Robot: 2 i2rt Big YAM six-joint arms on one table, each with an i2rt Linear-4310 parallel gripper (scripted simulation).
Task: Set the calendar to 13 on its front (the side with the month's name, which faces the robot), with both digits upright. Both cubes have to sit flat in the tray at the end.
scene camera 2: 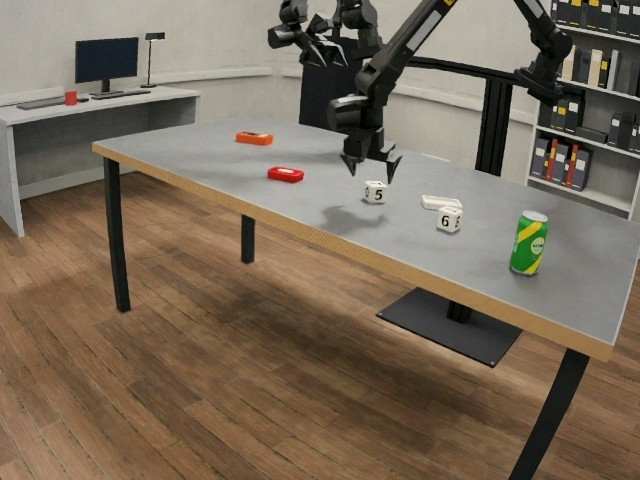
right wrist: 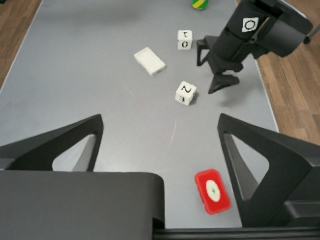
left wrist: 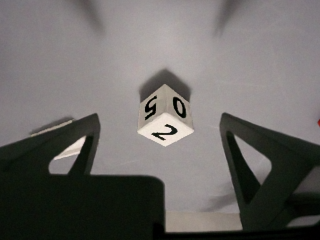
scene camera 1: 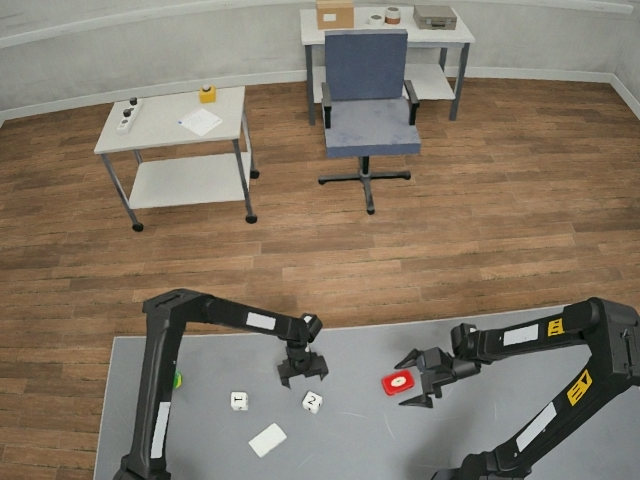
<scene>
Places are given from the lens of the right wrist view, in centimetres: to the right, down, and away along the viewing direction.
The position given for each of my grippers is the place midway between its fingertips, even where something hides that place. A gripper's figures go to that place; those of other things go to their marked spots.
my left gripper (right wrist: pixel 203 79): 12, -11, 45
my right gripper (right wrist: pixel 160 120): 0, 0, 13
</scene>
